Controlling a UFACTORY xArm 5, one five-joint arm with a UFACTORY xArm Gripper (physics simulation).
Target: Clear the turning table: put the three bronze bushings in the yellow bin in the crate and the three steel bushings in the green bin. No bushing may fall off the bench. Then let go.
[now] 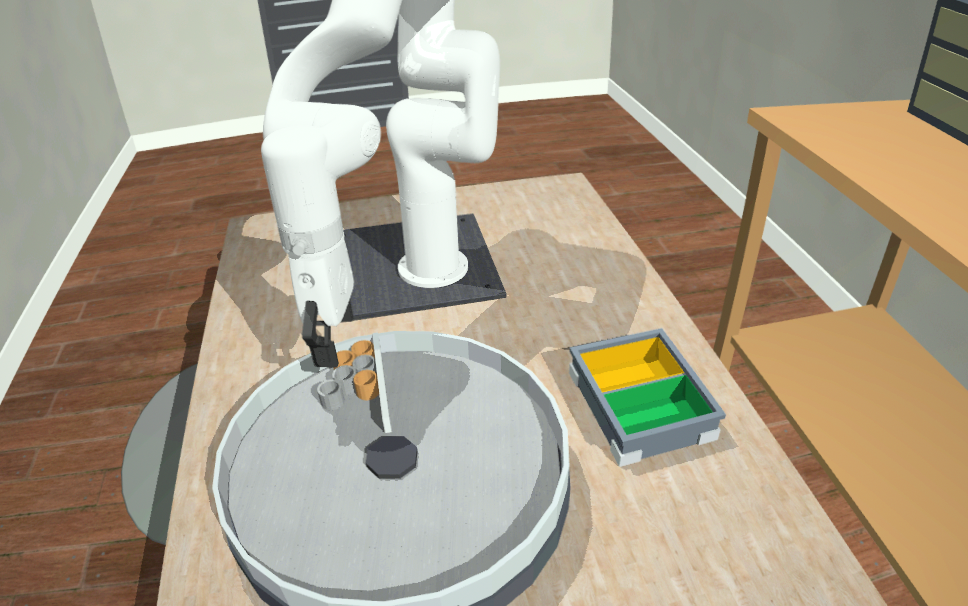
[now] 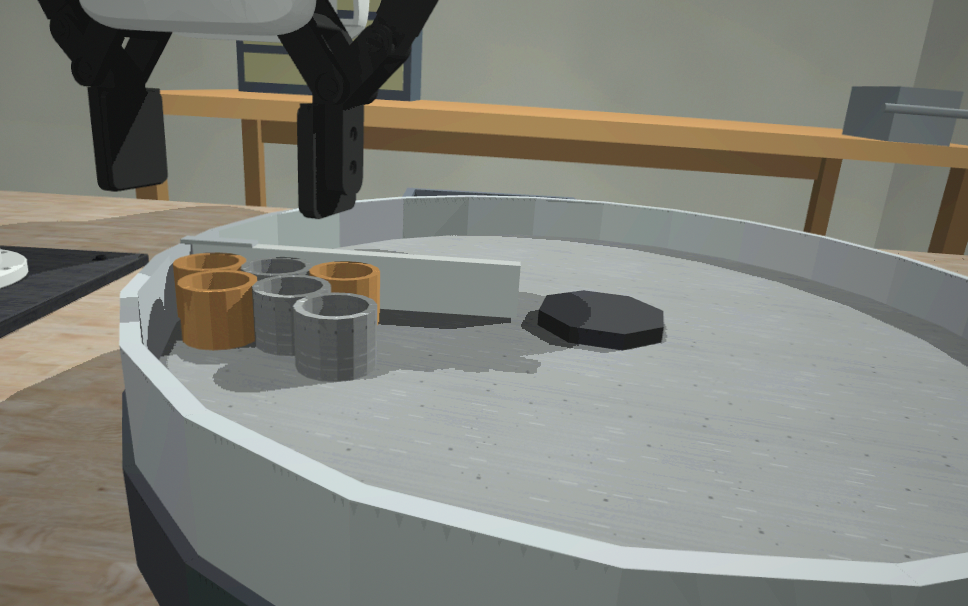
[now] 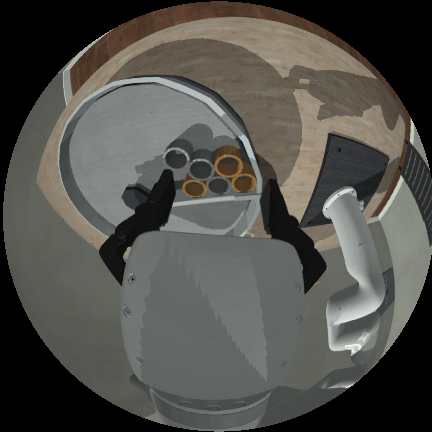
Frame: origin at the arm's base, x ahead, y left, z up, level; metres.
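Where they show: gripper, between the fingertips: (image 1: 334,342) (image 2: 227,199) (image 3: 218,183); arm's base, origin of its link: (image 1: 433,268) (image 3: 339,201).
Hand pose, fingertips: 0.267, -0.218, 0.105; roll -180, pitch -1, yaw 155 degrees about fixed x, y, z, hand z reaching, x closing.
Note:
Each offset is from my fingertips to the top centre of the thing, as dx, dy, dz. "spot": to the spot under its first point.
Three bronze bushings @[+0.045, +0.026, -0.036] (image 1: 365,385) @[-0.007, +0.007, -0.036] (image 2: 216,314) (image 3: 227,151) and three steel bushings @[+0.044, -0.023, -0.036] (image 1: 330,396) (image 2: 335,348) (image 3: 166,161) stand upright, clustered on the turning table @[+0.170, +0.024, -0.054] (image 1: 300,514) (image 2: 642,428) (image 3: 100,125). They stand by its rim on one side of a pale divider @[spot: +0.078, +0.041, -0.033] (image 1: 382,389) (image 2: 450,287) (image 3: 215,200); a bronze, a steel and a bronze bushing are nearest the divider. My gripper (image 1: 319,348) (image 2: 228,196) (image 3: 218,183) is open and empty, above the cluster near the rim. In the crate @[+0.171, +0.379, -0.065] (image 1: 660,432), the yellow bin @[spot: +0.092, +0.406, -0.108] (image 1: 628,362) and green bin @[spot: +0.189, +0.395, -0.109] (image 1: 657,407) show no bushings.
A dark hub @[+0.170, +0.024, -0.054] (image 1: 390,457) (image 2: 600,319) (image 3: 136,196) sits at the table's centre. The turning table's raised rim @[spot: +0.083, -0.164, -0.033] (image 2: 485,525) surrounds the cluster. The arm's dark base plate (image 1: 371,292) (image 3: 345,170) lies behind it. A wooden side bench (image 1: 842,142) stands beyond the crate.

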